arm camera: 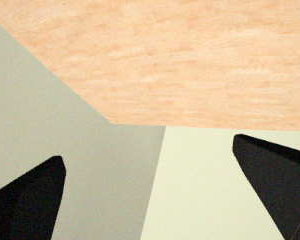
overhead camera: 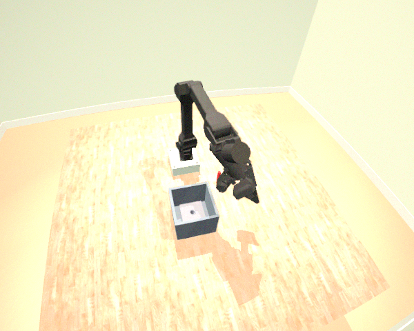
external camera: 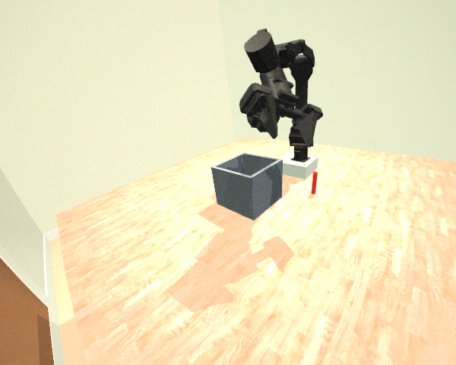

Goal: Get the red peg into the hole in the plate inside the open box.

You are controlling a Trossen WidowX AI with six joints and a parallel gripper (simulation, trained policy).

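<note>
My gripper tip is now 24 cm past the red peg, 20 cm above it and 5 cm to the left of it. Also, from my gripper tip: plate (20 cm to the right, 20 cm below, 8 cm behind).
</note>
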